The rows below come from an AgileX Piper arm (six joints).
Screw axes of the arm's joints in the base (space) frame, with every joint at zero. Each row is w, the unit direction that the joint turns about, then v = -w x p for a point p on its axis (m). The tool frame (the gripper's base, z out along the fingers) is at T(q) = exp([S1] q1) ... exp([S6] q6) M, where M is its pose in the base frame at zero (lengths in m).
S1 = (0, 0, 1, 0, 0, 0)
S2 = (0, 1, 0, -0.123, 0, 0)
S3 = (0, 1, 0, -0.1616, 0, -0.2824)
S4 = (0.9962, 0, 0.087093, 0, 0.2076, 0)
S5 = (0, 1, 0, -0.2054, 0, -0.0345)
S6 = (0.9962, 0, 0.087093, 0, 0.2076, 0)
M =
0.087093 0 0.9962 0.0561
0 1 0 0
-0.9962 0 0.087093 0.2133
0 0 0 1
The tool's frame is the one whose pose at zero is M.
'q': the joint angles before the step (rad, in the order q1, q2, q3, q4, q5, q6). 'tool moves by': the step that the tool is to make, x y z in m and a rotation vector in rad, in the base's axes. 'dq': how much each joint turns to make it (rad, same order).
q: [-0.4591, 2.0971, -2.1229, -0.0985, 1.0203, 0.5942]
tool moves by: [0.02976, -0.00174, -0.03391, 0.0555, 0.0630, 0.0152]
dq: [0.0202, 0.1607, -0.1667, 0.0219, 0.0871, 0.0000]
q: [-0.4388, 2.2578, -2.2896, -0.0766, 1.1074, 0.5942]
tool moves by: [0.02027, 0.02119, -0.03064, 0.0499, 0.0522, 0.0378]
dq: [0.0515, 0.0687, -0.0182, 0.0162, 0.0184, 0.0164]
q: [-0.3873, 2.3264, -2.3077, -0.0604, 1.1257, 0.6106]
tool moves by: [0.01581, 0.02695, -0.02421, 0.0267, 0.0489, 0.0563]
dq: [0.0584, 0.0460, 0.0000, 0.0068, 0.0094, 0.0021]
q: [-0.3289, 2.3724, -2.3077, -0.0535, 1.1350, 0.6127]
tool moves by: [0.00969, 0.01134, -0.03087, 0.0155, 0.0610, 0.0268]
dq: [0.0270, 0.0592, -0.0008, -0.0042, 0.0044, 0.0000]
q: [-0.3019, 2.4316, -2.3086, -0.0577, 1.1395, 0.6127]
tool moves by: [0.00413, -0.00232, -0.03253, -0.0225, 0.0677, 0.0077]
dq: [0.0046, 0.0623, 0.0002, -0.0416, -0.0044, 0.0000]
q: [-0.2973, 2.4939, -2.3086, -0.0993, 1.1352, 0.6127]
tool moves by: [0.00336, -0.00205, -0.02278, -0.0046, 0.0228, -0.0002]
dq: [0.0000, 0.0442, 0.0001, -0.0129, -0.0236, 0.0044]
